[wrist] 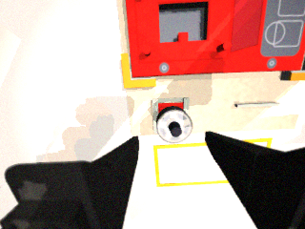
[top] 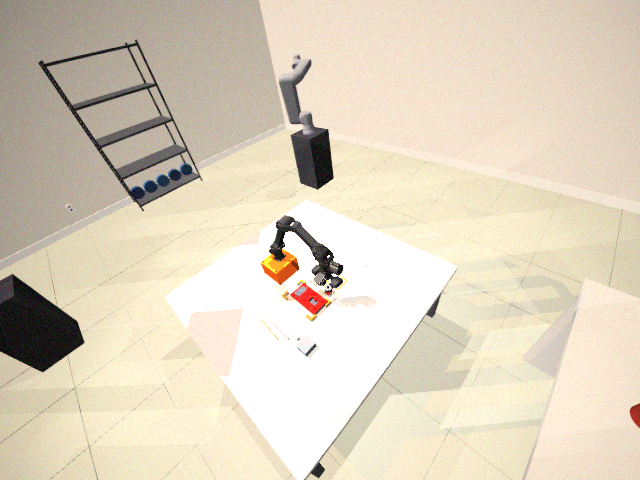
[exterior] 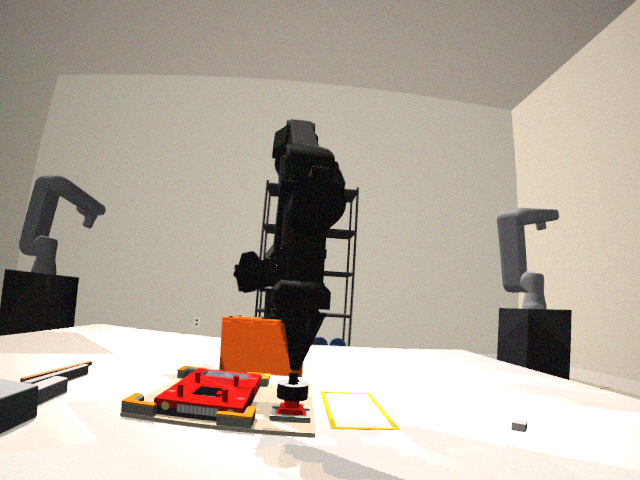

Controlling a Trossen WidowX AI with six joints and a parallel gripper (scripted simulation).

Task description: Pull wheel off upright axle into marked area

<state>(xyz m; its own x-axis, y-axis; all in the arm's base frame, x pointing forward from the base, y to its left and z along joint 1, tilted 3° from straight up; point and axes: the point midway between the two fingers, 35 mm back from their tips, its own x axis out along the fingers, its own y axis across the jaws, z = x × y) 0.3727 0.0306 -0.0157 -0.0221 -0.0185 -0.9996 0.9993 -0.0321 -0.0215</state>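
The black wheel is 1 cm behind my gripper tip and 3 cm below it. Round my gripper tip: orange rod: 11 cm behind, 37 cm to the right, 7 cm below; grey block: 12 cm ahead, 32 cm to the right, 5 cm below; small grey cube: 5 cm ahead, 29 cm to the left, 7 cm below.
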